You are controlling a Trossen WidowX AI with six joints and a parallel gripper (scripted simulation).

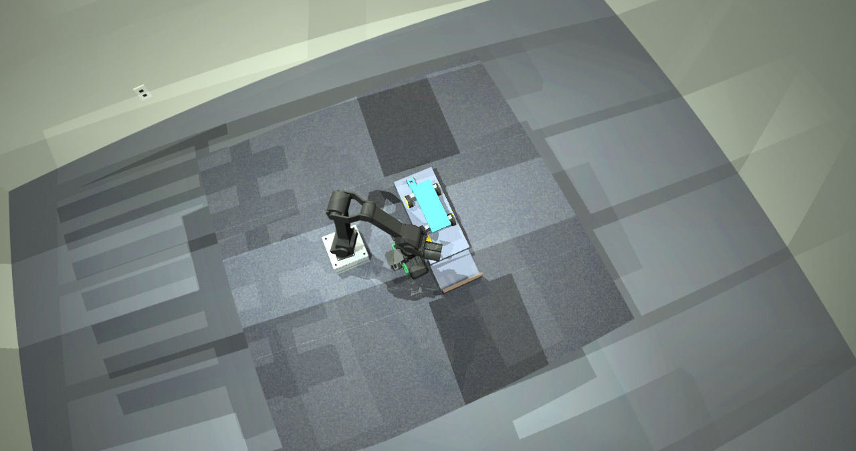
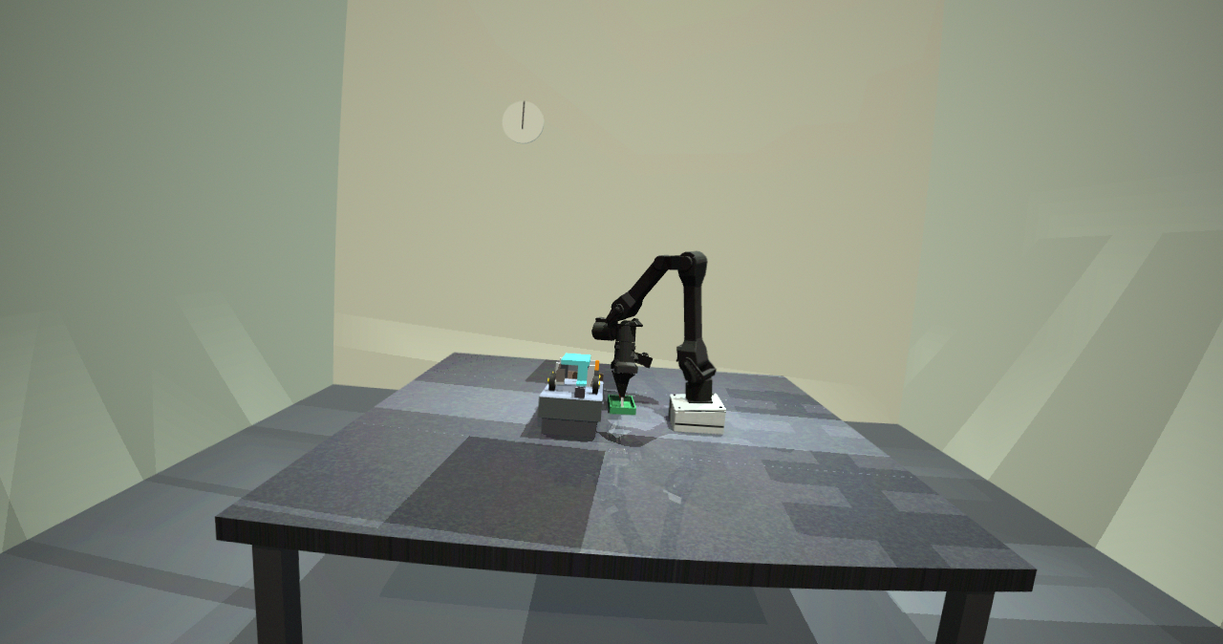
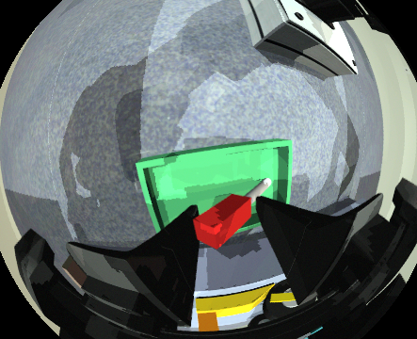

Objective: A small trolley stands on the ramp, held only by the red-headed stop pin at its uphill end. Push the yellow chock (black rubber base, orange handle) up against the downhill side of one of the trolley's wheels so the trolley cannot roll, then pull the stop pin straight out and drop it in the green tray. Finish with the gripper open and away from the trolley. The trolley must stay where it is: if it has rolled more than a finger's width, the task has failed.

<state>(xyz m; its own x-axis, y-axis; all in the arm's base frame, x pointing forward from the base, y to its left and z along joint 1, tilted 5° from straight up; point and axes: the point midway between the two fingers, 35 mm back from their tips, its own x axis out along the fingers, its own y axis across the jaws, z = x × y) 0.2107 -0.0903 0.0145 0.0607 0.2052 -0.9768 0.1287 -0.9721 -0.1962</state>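
The red-headed stop pin is 10 mm to the left of my gripper tip. Round my gripper tip: green tray (40 mm below, 10 mm to the left); yellow chock (80 mm ahead, 50 mm above); grey ramp (120 mm ahead, 110 mm to the left, 20 mm above).
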